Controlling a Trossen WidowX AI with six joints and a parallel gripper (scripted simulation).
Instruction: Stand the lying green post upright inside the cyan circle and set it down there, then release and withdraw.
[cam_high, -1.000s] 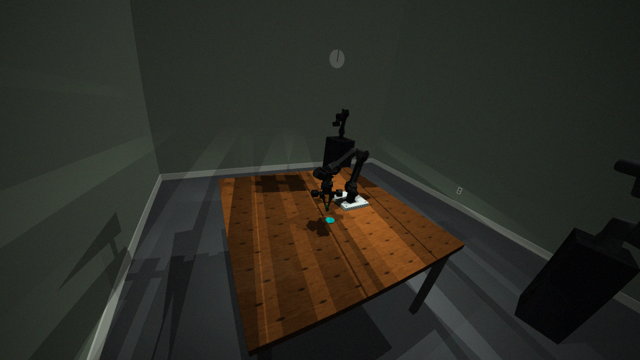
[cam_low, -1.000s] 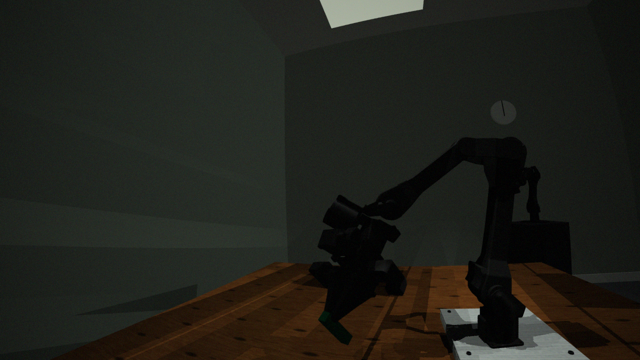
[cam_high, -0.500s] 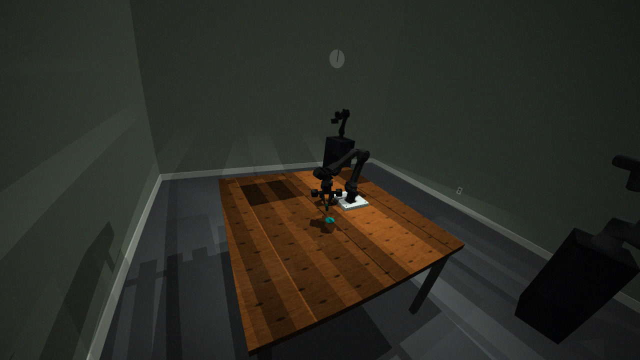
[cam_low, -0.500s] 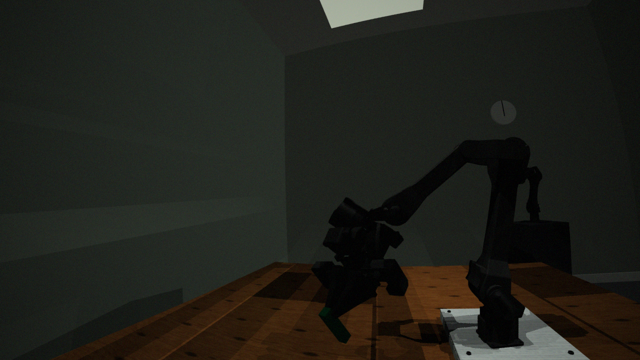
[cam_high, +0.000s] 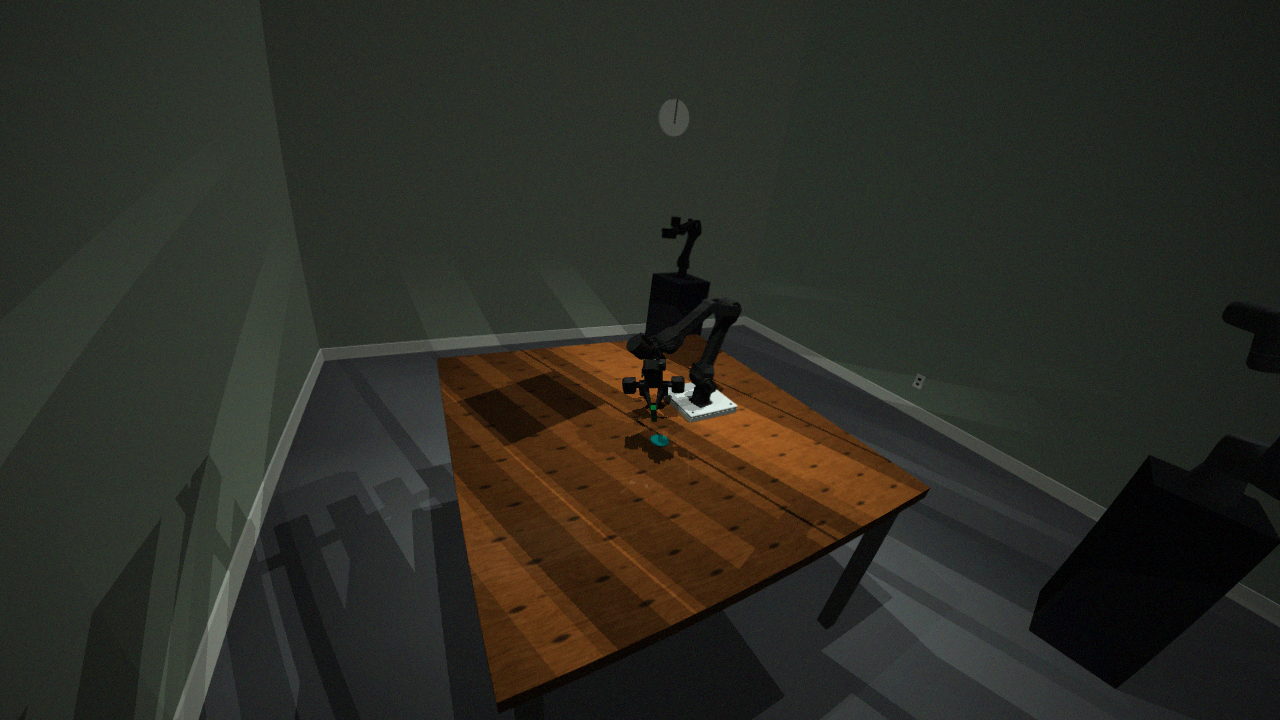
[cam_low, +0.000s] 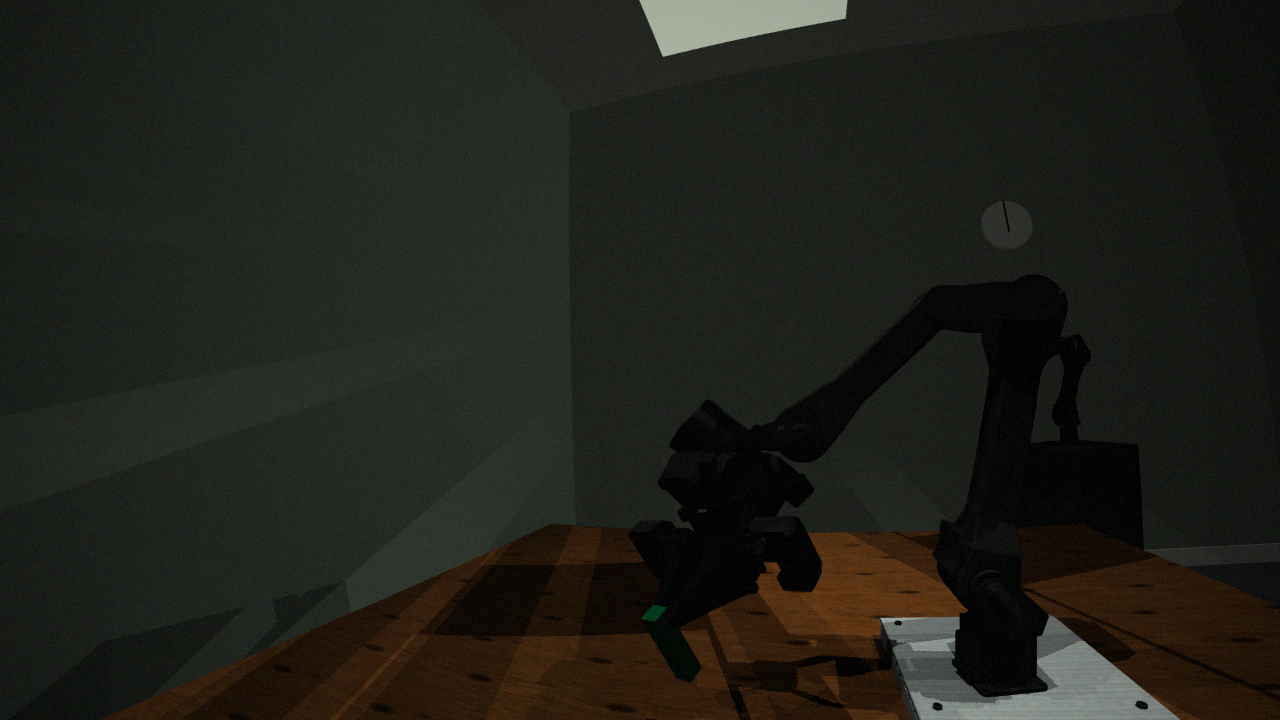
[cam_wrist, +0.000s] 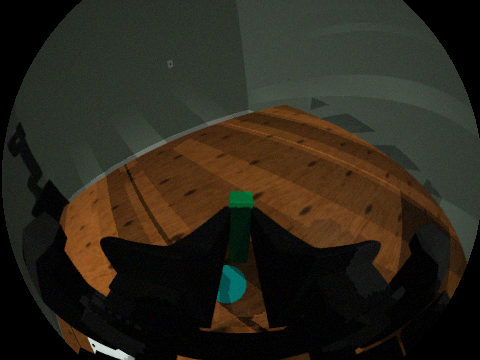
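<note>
My gripper tip is now 6 cm past the cyan circle, 1 cm to the left of it and 14 cm above it. The rest, counted from my gripper tip: green post 1 cm behind, 2 cm below.
</note>
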